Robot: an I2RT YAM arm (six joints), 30 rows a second.
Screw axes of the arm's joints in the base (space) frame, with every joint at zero. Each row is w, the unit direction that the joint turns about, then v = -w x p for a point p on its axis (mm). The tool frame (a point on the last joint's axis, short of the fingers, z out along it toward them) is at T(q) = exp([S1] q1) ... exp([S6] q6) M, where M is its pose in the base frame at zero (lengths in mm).
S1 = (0, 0, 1, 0, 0, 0)
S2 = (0, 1, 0, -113.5, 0, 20)
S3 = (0, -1, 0, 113.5, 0, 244)
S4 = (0, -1, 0, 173.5, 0, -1)
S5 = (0, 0, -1, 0, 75, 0)
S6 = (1, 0, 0, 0, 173.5, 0)
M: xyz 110.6 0 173.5 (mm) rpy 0 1.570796 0 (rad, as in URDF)
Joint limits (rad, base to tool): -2.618..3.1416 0..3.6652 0..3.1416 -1.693..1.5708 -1.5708..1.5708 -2.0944..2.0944
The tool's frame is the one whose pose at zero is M.
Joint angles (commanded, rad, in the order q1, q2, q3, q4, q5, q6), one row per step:
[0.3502, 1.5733, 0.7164, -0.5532, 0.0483, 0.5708]
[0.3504, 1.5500, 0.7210, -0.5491, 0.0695, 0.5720]
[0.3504, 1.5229, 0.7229, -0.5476, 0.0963, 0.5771]
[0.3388, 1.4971, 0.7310, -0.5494, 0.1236, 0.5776]
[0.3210, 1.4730, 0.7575, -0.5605, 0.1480, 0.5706]
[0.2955, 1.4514, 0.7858, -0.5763, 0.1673, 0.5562]
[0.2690, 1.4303, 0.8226, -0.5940, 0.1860, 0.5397]
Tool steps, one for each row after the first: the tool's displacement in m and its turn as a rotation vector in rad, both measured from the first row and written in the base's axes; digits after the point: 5 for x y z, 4 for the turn. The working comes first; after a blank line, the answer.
Tool pose at each row, in the base's axes (x y z in m, rotation vector in rad; the steps are taken from these numbers as rounded here):
[0.22974, 0.08209, 0.12346, 0.3333, 2.9572, 0.0421]
[0.23119, 0.08186, 0.12986, 0.3347, 2.9189, 0.0349]
[0.23159, 0.08100, 0.13653, 0.3435, 2.8787, 0.0204]
[0.23378, 0.07773, 0.14437, 0.3630, 2.8354, 0.0036]
[0.23911, 0.07397, 0.15631, 0.3808, 2.7868, -0.0081]
[0.24429, 0.06817, 0.16826, 0.3988, 2.7454, -0.0217]
[0.25023, 0.06215, 0.18262, 0.4155, 2.6989, -0.0336]

[0.00145, -0.00023, 0.00640, -0.0084, -0.0372, -0.0047]
[0.00185, -0.00109, 0.01307, -0.0215, -0.0749, -0.0152]
[0.00404, -0.00436, 0.02091, -0.0360, -0.1139, -0.0336]
[0.00937, -0.00812, 0.03285, -0.0477, -0.1585, -0.0515]
[0.01455, -0.01392, 0.04480, -0.0602, -0.1956, -0.0693]
[0.02049, -0.01994, 0.05916, -0.0723, -0.2378, -0.0870]

